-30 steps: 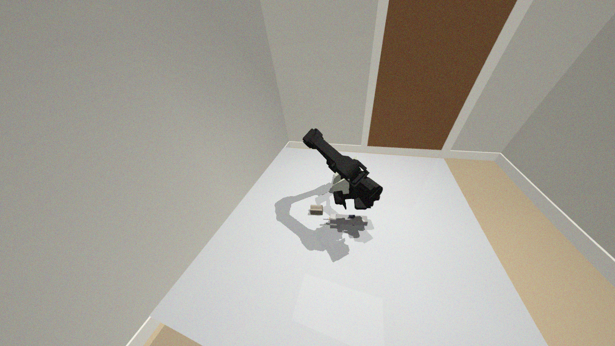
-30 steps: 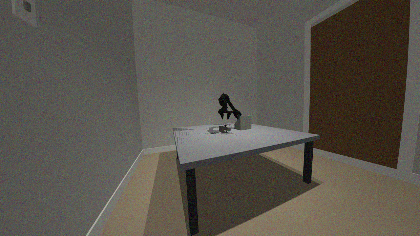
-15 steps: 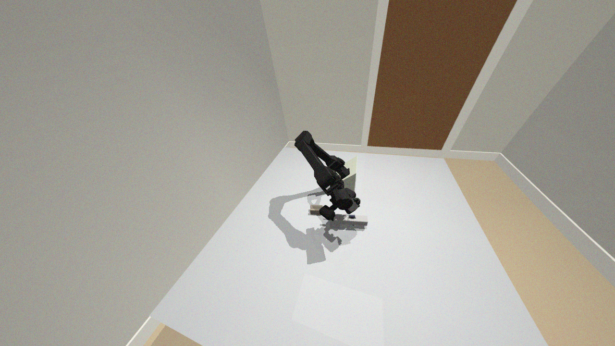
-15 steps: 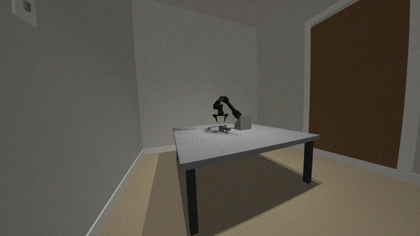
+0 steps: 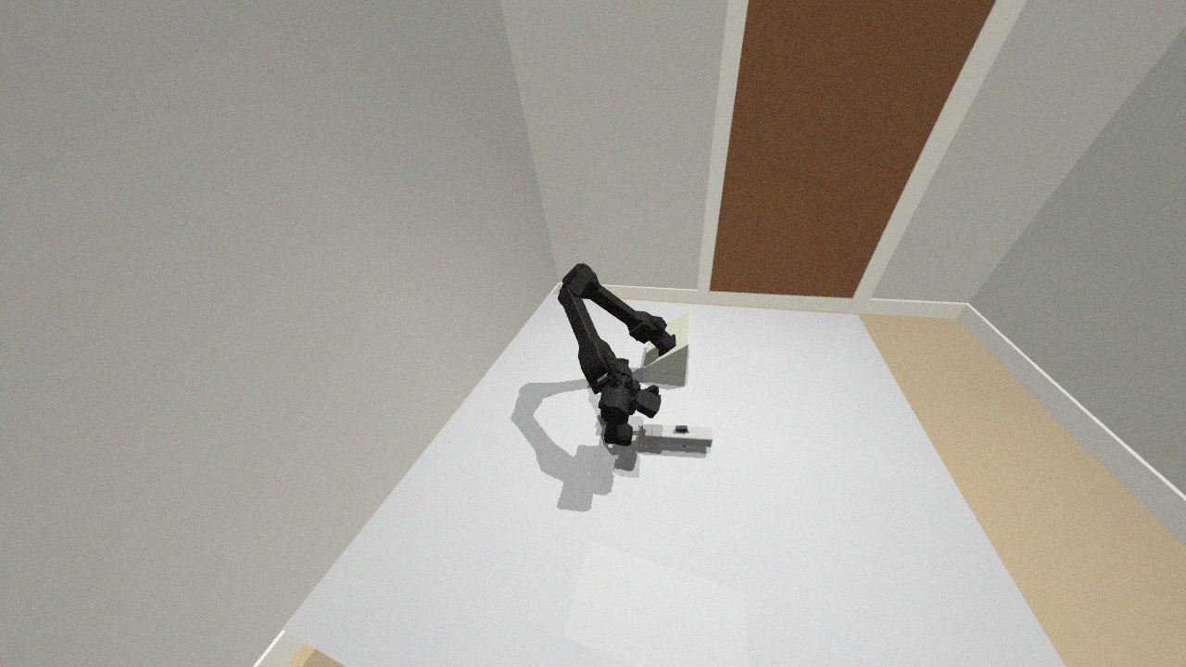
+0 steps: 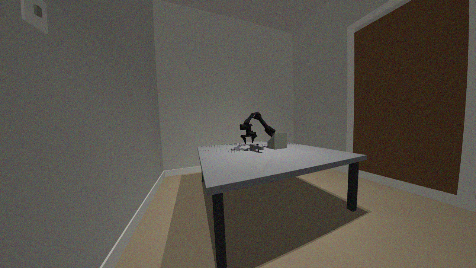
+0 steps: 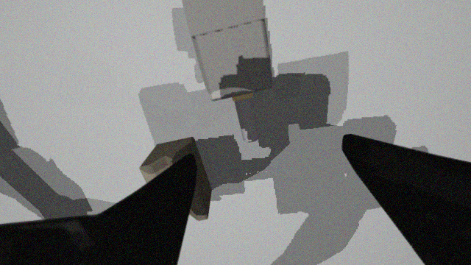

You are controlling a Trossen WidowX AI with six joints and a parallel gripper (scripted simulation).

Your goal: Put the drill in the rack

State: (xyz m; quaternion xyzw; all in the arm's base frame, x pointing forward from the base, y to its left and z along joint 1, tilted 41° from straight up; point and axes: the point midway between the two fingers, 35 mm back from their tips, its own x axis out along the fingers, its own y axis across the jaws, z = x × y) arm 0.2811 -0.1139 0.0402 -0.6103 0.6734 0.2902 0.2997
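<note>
The drill lies 10 mm behind my gripper tip, 60 mm to the left of it and 20 mm below it. The rest, counted from my gripper tip: rack 80 mm behind, 50 mm to the right, 50 mm below; then dark key 10 mm behind, 150 mm to the left, 20 mm below.
</note>
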